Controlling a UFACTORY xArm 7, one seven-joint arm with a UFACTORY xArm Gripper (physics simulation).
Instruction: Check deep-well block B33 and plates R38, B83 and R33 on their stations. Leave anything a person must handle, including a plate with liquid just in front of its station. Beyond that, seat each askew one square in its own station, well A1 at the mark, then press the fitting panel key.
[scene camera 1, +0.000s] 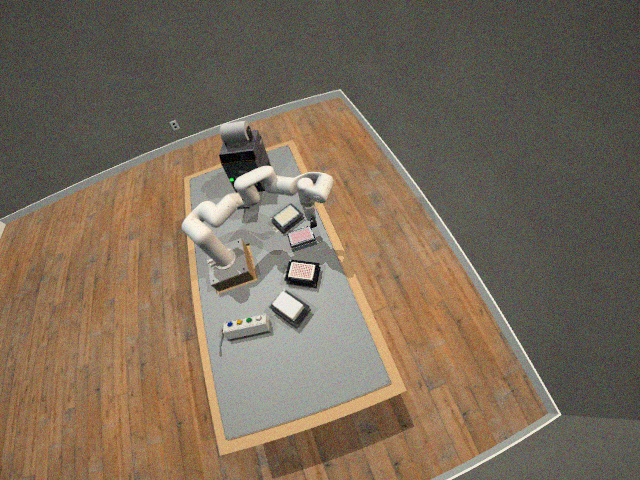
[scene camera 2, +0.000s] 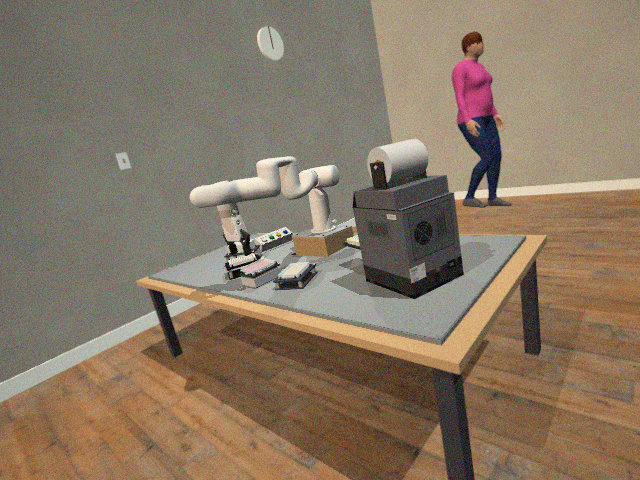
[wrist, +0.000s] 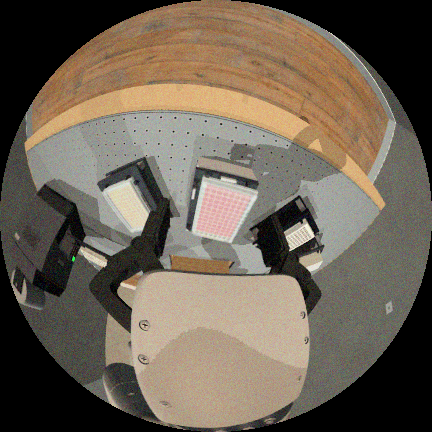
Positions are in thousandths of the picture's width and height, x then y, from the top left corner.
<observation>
My gripper (scene camera 2: 377, 530) is open, with nothing in its grasp. I also see a white button box (scene camera 1: 401, 678).
My gripper also shows in the wrist view (wrist: 506, 503).
</observation>
